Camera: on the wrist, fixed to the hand. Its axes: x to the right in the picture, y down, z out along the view.
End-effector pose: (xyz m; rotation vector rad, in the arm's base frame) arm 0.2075 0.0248 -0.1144 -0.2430 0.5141 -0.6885
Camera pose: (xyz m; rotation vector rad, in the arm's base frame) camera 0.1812 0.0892 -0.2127 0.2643 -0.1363 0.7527
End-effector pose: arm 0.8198 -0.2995 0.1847 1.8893 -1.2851 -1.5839
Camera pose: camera 0.8779 -0.3432 0.2807 0.0475 -2.4080 -1.0374
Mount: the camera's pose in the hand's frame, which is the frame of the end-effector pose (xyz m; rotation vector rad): -0.0233 0.0712 -0.0943 0.3487 -0.6489 1.4853
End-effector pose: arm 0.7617 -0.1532 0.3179 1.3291 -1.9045 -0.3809
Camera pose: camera 0.7870 -0.0864 0.4149 -0.3773 -2.9732 0.3569
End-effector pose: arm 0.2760 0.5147 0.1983 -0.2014 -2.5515 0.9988
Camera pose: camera 0.3351 0.6193 0.2060 1.3357 1.4706 -1.3752
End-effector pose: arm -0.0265 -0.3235 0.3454 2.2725 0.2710 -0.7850
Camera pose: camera 0.0267 -0.3101 0.4526 1.6454 -1.7198 -0.6308
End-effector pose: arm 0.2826 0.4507 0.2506 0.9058 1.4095 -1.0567
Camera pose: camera 0.3229 0.5631 0.2659 1.3144 -0.1685 -0.3068
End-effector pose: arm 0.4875 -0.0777 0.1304 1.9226 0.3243 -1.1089
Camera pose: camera 0.5703 -0.0411 0.2099 1.3186 -1.4870 -0.6200
